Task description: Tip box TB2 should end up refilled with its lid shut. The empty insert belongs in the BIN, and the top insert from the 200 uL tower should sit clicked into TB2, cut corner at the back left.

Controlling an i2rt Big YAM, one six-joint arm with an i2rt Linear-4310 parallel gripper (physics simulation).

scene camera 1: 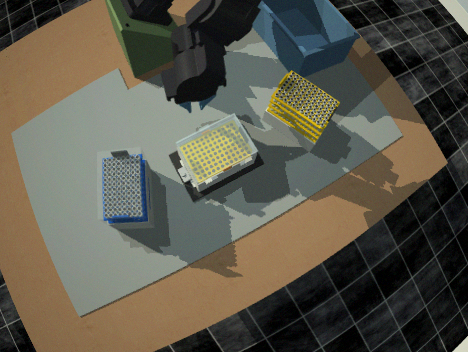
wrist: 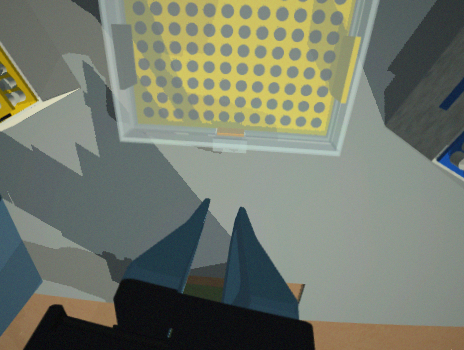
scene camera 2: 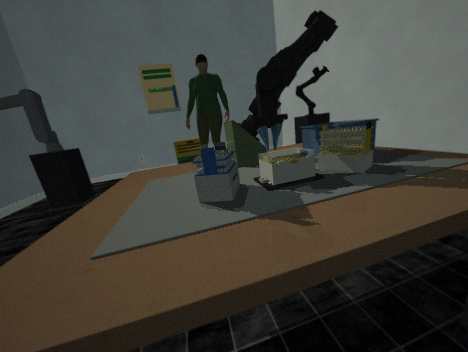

Observation:
In view: my gripper [scene camera 2: 271,150], a tip box TB2 [scene camera 1: 217,154] and a blue bin [scene camera 1: 306,44].
My gripper shows as well in the wrist view [wrist: 223,209]. The tip box TB2 shows as well in the wrist view [wrist: 280,83]. The blue bin is seen too in the wrist view [wrist: 27,279] and in scene camera 2 [scene camera 2: 310,134].

